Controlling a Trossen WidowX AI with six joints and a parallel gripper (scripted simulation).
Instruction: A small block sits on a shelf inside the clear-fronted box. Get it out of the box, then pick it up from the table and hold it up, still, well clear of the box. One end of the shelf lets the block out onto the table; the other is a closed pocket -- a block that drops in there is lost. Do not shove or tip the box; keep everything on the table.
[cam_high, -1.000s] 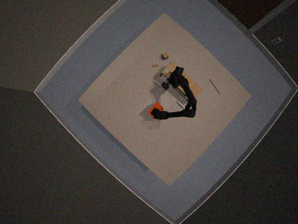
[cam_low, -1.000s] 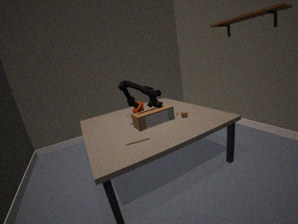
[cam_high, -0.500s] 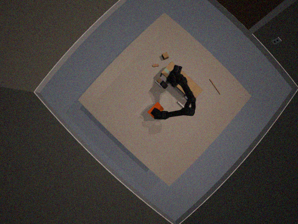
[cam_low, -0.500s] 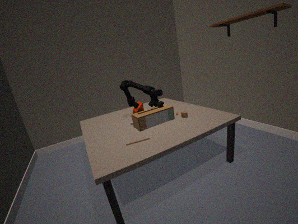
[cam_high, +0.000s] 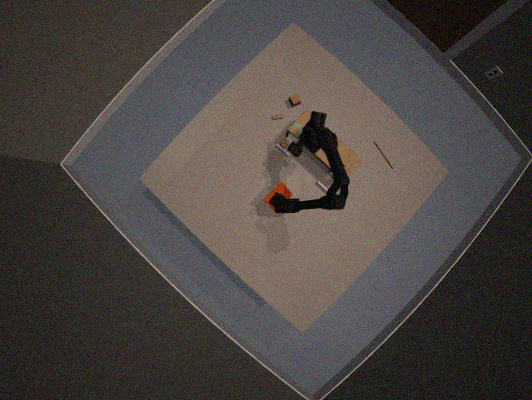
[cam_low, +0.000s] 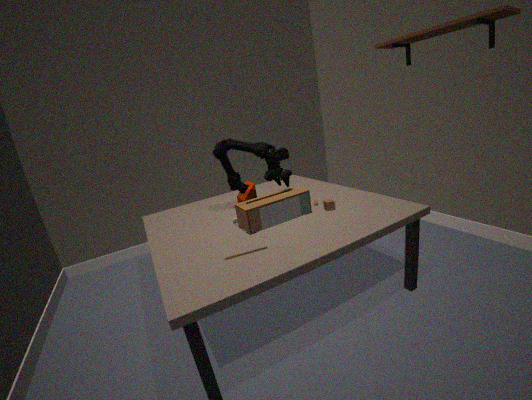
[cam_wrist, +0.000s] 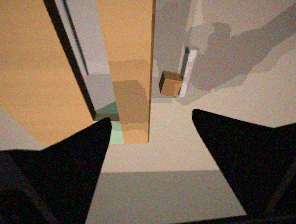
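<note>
My gripper tip is 6 cm short of the flat tan piece, 17 cm to the right of it and 14 cm above it. From my gripper tip the other things lie so: thin wooden stick: 28 cm ahead, 43 cm to the right, 14 cm below; then tan cube: 19 cm ahead, 15 cm to the left, 12 cm below.
</note>
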